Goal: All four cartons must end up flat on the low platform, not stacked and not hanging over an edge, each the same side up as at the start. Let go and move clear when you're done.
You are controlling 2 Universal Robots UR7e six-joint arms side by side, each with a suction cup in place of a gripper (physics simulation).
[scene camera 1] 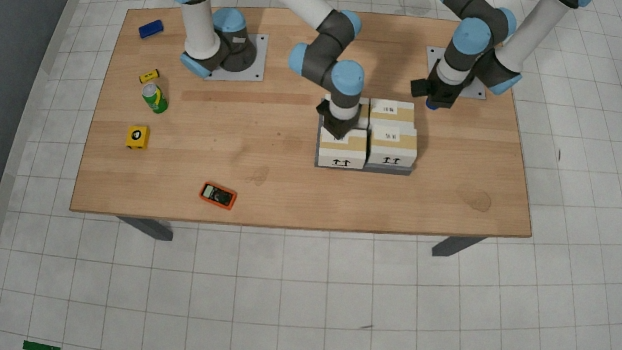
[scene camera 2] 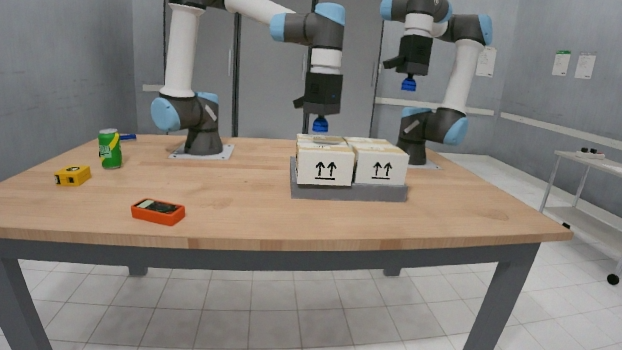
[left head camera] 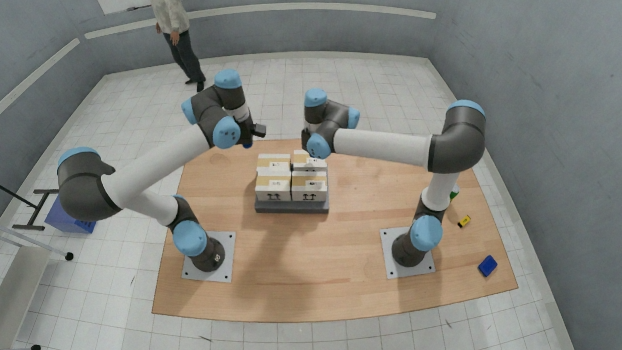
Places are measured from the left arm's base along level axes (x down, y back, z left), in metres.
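Where they show: left hand at its tool point: [scene camera 2: 408, 90] [left head camera: 247, 144]; right hand at its tool point: [scene camera 2: 320, 130]; left arm's base at its link origin: [scene camera 2: 408, 160] [left head camera: 208, 255]; right arm's base at its link origin: [scene camera 1: 236, 56] [scene camera 2: 203, 150] [left head camera: 407, 250].
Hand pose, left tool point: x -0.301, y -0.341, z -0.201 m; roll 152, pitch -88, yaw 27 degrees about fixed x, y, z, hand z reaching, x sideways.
Note:
Each offset is from my left tool point to the top centre of the thing.
Four white cartons with tan tape stand two by two, unstacked, on the low grey platform {dx +0.253, dy +0.018, dz -0.157 m} [left head camera: 291, 207] [scene camera 1: 390, 170] [scene camera 2: 348, 193]. In scene camera 2, the front left carton {dx +0.168, dy -0.064, dz -0.236 m} [scene camera 2: 325, 167] [scene camera 1: 342, 157] [left head camera: 300, 162] and front right carton {dx +0.168, dy -0.043, dz -0.077 m} [scene camera 2: 381, 167] [scene camera 1: 392, 153] [left head camera: 274, 164] show upright arrows. The front left one is very close to the front edge; any small overhang is unclear. Behind are a left carton {dx +0.168, dy +0.055, dz -0.231 m} [left head camera: 309, 190] and a right carton {dx +0.168, dy +0.053, dz -0.083 m} [left head camera: 273, 191] [scene camera 1: 391, 112]. My right gripper [scene camera 2: 320, 125] is off, its cup just above the left cartons. My left gripper [left head camera: 247, 145] [scene camera 1: 432, 105] [scene camera 2: 408, 85] is empty, raised beside the platform.
An orange multimeter {dx +0.272, dy -0.228, dz -0.625 m} [scene camera 1: 218, 195] [scene camera 2: 158, 212], a yellow box-shaped tape measure {dx +0.264, dy -0.042, dz -0.952 m} [scene camera 1: 137, 137] [scene camera 2: 73, 175] and a green can {dx +0.179, dy +0.096, dz -0.903 m} [scene camera 1: 155, 98] [scene camera 2: 110, 149] are at the left in the scene views. A small yellow item {dx +0.284, dy +0.224, dz -0.979 m} [scene camera 1: 149, 76] and a blue item {dx +0.282, dy +0.455, dz -1.035 m} [scene camera 1: 151, 29] lie behind them.

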